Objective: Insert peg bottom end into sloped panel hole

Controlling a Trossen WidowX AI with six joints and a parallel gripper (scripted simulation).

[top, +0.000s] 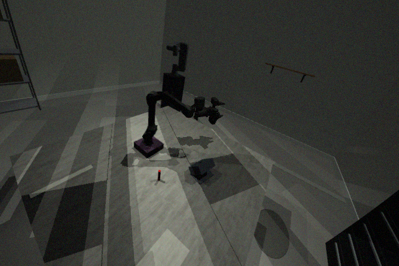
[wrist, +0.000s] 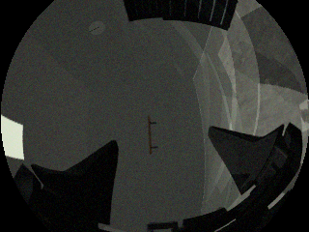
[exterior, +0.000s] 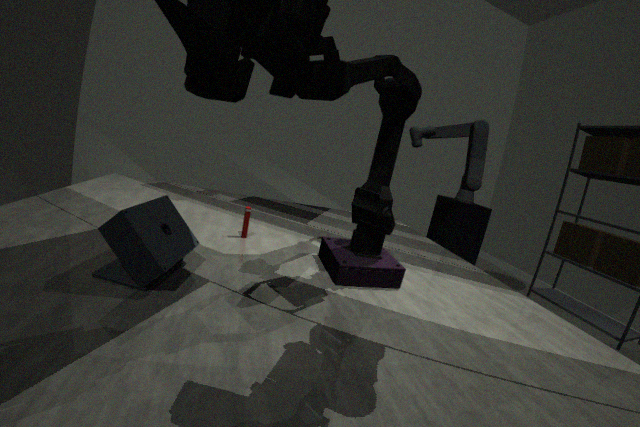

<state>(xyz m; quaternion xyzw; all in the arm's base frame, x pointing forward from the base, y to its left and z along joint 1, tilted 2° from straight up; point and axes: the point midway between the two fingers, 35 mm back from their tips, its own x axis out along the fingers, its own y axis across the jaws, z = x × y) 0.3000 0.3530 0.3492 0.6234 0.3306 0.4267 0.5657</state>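
My gripper tip is 48 cm to the left of the peg, 33 cm above it and 3 cm past it. Round my gripper tip: sloped panel 33 cm below, 23 cm to the right, 9 cm ahead.
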